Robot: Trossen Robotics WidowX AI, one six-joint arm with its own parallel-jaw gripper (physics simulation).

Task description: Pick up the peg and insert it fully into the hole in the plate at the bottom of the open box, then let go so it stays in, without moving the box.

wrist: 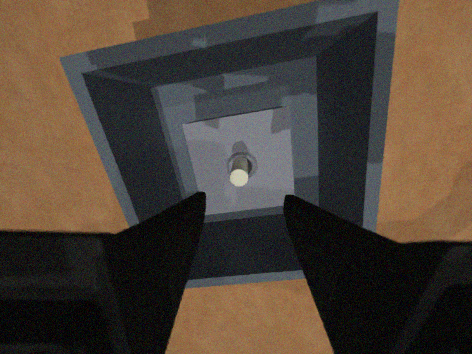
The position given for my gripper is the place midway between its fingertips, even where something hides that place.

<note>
In view: my gripper (244,200), a blue-grey box (334,72) and a light grey plate (263,136).
</note>
